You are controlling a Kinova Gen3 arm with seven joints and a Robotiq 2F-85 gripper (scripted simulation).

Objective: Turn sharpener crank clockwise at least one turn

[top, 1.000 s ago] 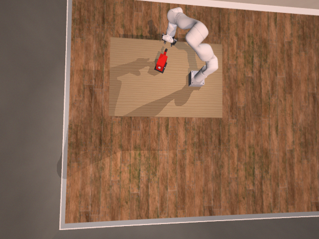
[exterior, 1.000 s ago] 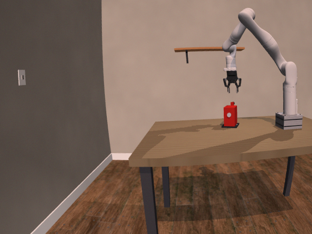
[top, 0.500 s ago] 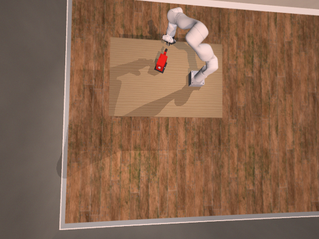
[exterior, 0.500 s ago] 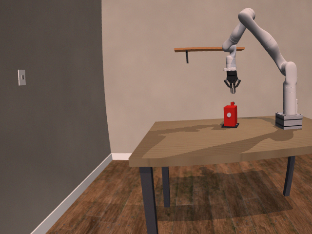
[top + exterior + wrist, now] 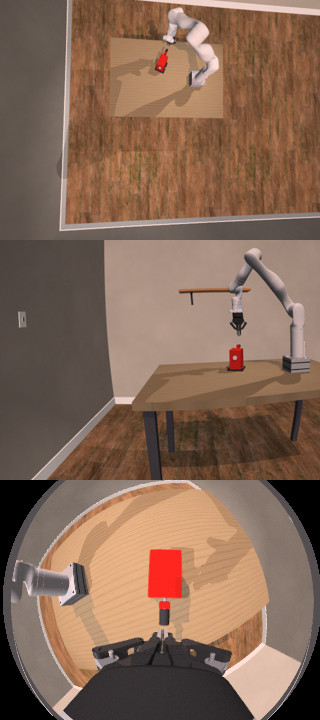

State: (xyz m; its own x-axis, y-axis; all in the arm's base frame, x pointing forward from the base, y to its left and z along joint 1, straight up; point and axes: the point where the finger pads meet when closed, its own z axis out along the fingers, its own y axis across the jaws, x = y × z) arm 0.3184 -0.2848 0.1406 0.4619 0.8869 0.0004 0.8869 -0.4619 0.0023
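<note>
My gripper is now 90 mm above the dark crank knob, 10 mm to the right of it and 10 mm short of it.
</note>
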